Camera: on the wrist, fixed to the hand. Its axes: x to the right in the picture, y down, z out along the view.
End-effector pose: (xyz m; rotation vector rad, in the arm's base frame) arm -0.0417 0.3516 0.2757 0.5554 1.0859 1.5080
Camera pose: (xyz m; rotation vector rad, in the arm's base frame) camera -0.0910 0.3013 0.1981 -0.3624 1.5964 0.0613
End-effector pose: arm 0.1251 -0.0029 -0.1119 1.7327 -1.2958 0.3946
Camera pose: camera 0.1810 0.0843 -0.0959 2.2658 0.5657 0.1219
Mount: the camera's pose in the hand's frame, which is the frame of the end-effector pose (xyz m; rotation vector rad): -0.0182 -0.0450 -0.0929 0.4269 0.4406 -1.4851
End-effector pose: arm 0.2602 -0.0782 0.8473 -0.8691 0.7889 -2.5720
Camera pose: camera 0.2103 0.0031 0.8038 0.4548 0.3689 2.0459
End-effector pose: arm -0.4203 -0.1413 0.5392 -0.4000 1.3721 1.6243
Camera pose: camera -0.4036 -0.2356 0.4965 -1.1789 1.1181 0.0187
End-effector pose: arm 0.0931 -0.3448 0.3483 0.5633 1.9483 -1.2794
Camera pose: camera 0.0427 -0.2780 0.4114 0.4960 -1.7460 1.8553
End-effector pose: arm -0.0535 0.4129 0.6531 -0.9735 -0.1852 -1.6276
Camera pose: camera -0.1384 0.3855 0.5981 0.0363 -1.0783 -2.8770
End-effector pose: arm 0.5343 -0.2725 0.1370 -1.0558 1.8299 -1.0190
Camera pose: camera 0.4710 -0.2474 0.2167 1.8566 -0.6756 2.2863
